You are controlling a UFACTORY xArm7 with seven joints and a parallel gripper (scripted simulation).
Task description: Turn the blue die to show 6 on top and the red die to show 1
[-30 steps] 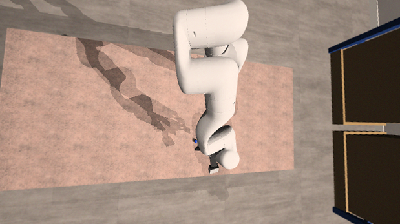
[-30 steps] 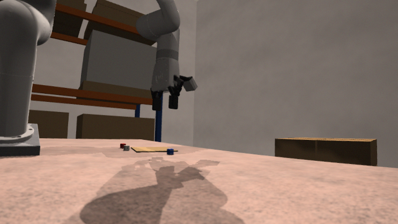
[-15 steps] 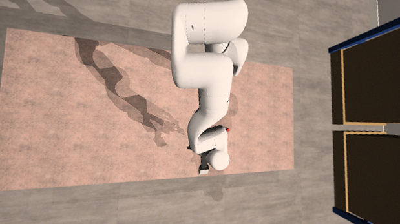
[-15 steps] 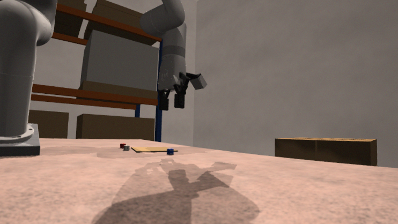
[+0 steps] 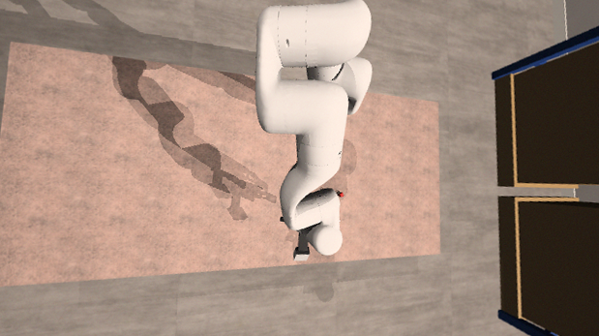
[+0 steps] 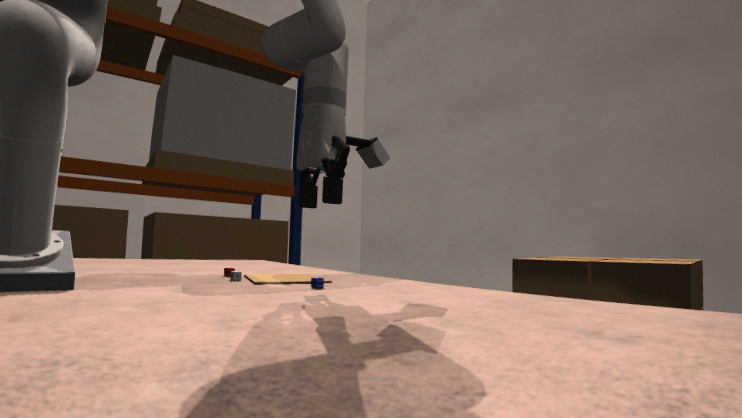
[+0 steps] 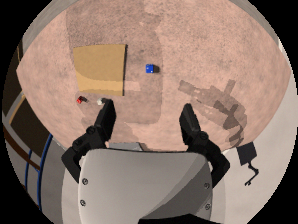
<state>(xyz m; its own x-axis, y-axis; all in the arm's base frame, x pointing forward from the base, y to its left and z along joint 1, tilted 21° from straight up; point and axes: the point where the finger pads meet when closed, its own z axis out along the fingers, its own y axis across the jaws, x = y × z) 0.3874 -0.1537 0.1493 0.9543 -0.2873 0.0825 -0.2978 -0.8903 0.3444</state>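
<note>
Now: the blue die 14 cm below my hand. The rest, counted from my hand: tan mat (3 cm ahead, 13 cm to the left, 14 cm below); red die (3 cm behind, 24 cm to the left, 14 cm below); white die (5 cm behind, 16 cm to the left, 14 cm below).
</note>
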